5 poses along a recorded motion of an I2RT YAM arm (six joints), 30 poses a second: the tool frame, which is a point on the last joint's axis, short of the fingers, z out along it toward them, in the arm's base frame.
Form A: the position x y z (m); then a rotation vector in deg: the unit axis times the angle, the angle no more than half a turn.
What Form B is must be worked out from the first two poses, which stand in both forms.
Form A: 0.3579 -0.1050 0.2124 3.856 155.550 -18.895
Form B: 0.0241 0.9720 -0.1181 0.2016 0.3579 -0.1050 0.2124
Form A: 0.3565 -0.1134 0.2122 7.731 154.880 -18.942
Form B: 0.0484 0.9701 -0.1186 0.2060 0.3565 -0.1134 0.2122
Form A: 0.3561 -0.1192 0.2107 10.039 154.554 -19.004
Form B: 0.0629 0.9689 -0.1191 0.2076 0.3561 -0.1192 0.2107
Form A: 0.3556 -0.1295 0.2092 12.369 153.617 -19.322
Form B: 0.0778 0.9662 -0.1215 0.2137 0.3556 -0.1295 0.2092
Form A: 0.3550 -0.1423 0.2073 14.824 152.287 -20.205
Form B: 0.0937 0.9621 -0.1276 0.2221 0.3550 -0.1423 0.2073
